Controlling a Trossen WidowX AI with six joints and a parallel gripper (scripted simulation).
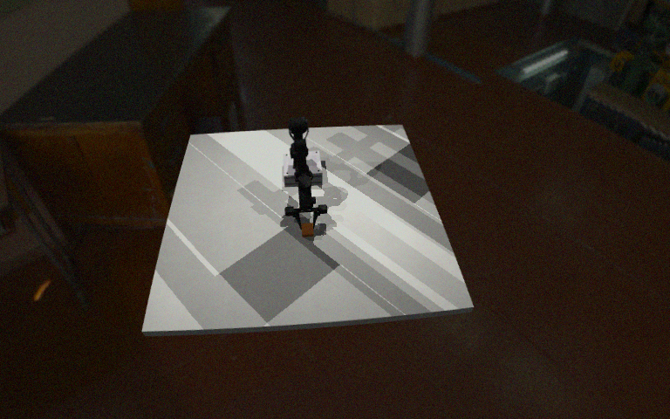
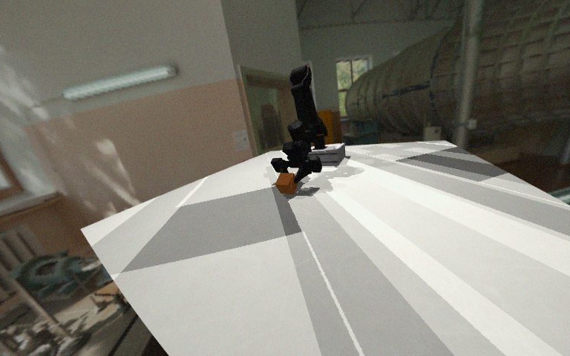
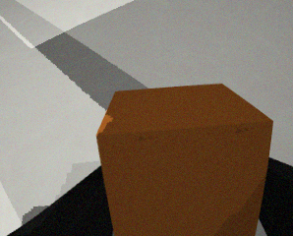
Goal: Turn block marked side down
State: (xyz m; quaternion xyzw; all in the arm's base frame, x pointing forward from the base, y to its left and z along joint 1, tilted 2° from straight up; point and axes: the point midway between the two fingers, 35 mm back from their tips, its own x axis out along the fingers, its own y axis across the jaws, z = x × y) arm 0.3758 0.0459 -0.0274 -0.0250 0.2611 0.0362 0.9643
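Now: gripper tip 1 cm above the orange block.
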